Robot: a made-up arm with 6 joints. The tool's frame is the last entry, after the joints.
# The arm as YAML. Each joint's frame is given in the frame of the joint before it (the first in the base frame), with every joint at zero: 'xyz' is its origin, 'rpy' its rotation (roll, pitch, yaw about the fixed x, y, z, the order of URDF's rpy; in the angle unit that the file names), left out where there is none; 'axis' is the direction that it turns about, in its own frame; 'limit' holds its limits. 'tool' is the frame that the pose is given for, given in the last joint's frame.
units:
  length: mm
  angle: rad
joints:
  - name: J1
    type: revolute
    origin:
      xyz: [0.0, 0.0, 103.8]
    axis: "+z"
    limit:
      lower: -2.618
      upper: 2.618
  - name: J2
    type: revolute
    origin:
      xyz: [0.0, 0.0, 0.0]
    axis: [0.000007, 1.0, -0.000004]
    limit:
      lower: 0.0
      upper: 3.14
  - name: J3
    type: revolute
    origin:
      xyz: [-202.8, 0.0, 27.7]
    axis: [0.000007, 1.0, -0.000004]
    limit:
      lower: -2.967
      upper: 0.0
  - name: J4
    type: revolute
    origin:
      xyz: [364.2, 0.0, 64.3]
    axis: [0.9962, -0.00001, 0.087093]
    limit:
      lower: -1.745
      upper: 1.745
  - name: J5
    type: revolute
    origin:
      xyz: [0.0, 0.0, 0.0]
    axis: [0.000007, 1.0, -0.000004]
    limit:
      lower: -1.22
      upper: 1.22
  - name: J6
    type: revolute
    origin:
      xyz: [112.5, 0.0, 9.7]
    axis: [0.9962, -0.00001, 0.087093]
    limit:
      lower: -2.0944
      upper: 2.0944
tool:
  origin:
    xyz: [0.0, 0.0, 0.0]
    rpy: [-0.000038, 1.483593, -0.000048]
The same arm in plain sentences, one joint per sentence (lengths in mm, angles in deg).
The arm has six revolute joints in a row. What follows holds with every joint at zero, and every direction is one of the base frame's. The first joint sits 103.8 mm along +z from the base frame's origin and rotates about +z, from -150.00 to 150.00 deg. The second joint sits at the same point as the first joint and rotates about +y, from 0.00 to 179.91 deg. The third joint sits 202.8 mm along -x and 27.7 mm along +z from the second joint and rotates about +y, from -170.00 to 0.00 deg. The fourth joint sits 364.2 mm along +x and 64.3 mm along +z from the third joint and rotates about the direction (0.9962, 0, 0.0871), from -99.98 to 99.98 deg. The fifth joint sits at the same point as the fourth joint and rotates about +y, from -69.90 to 69.90 deg. The sixth joint sits 112.5 mm along +x and 9.7 mm along +z from the fifth joint and rotates about the direction (0.9962, 0, 0.0871), from -120.00 to 120.00 deg. The tool frame, which is the frame that the pose is given for, sits at the same point as the sixth joint; its axes are the base frame's turned by roll 0.00, pitch 85.00 and yaw 0.00 deg (as in URDF: about the fixed x, then y, then z).
